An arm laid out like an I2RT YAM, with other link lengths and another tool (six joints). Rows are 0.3 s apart.
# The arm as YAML. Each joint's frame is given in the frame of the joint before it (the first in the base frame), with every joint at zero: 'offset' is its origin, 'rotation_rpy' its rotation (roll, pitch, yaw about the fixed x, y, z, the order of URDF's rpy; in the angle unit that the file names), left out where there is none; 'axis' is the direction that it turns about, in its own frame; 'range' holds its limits. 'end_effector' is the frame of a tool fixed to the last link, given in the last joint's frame.
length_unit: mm
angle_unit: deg
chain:
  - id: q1
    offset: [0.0, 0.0, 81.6]
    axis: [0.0, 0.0, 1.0]
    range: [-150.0, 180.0]
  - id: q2
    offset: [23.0, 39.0, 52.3]
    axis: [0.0, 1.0, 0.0]
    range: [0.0, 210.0]
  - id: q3
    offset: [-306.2, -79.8, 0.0]
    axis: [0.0, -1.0, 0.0]
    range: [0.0, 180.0]
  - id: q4
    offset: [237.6, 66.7, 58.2]
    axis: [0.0, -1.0, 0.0]
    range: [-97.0, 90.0]
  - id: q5
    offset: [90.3, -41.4, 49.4]
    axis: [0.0, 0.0, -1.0]
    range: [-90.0, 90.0]
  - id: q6
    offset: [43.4, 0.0, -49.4]
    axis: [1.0, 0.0, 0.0]
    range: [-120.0, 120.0]
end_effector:
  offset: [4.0, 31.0, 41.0]
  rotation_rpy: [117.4, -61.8, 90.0]
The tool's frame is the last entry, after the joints.
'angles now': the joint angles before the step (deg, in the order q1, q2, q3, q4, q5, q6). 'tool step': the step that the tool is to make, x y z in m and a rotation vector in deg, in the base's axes. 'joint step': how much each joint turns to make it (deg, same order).
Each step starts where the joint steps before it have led.
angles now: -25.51 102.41 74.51 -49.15 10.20 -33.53
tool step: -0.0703 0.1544 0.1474 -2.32 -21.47 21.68
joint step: 23.29 -27.15 1.55 -7.80 -2.10 2.38
